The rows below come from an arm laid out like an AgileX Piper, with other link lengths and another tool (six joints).
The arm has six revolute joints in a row. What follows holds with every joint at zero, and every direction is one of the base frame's. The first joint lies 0.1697 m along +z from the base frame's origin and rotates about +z. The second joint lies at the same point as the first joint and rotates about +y. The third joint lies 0.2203 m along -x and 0.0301 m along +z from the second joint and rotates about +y. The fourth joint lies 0.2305 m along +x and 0.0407 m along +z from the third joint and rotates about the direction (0.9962, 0, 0.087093). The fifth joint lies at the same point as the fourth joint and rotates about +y. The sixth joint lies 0.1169 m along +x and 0.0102 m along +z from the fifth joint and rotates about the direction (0.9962, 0, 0.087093). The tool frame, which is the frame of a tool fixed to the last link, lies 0.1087 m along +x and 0.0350 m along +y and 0.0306 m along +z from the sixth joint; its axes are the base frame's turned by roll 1.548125, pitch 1.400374 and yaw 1.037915 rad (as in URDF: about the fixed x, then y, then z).
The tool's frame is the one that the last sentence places.
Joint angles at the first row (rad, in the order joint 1, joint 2, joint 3, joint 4, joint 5, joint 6):
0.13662, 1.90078, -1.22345, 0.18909, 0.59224, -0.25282
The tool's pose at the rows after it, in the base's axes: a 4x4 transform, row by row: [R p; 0 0 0 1], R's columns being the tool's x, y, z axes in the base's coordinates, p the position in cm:
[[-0.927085 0.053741 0.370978 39.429], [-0.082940 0.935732 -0.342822 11.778], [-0.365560 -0.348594 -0.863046 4.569], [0 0 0 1]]
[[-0.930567 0.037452 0.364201 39.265], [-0.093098 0.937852 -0.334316 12.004], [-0.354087 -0.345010 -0.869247 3.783], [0 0 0 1]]
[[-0.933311 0.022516 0.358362 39.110], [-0.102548 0.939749 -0.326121 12.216], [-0.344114 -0.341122 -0.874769 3.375], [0 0 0 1]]
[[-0.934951 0.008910 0.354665 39.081], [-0.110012 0.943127 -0.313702 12.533], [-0.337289 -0.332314 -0.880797 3.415], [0 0 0 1]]
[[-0.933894 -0.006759 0.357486 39.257], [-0.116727 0.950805 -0.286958 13.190], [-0.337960 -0.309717 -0.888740 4.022], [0 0 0 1]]
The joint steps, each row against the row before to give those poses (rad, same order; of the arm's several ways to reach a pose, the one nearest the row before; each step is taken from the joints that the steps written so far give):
0.00000, 0.03369, -0.00323, 0.02216, -0.01149, -0.02679
0.00000, 0.02388, -0.00146, 0.02172, -0.00707, -0.02892
-0.00001, 0.01463, -0.00531, 0.01673, 0.00422, -0.02277
0.00002, 0.00822, -0.01453, 0.01888, 0.01685, -0.02088
0.00015, 0.00397, -0.02728, 0.03781, 0.02890, -0.03390

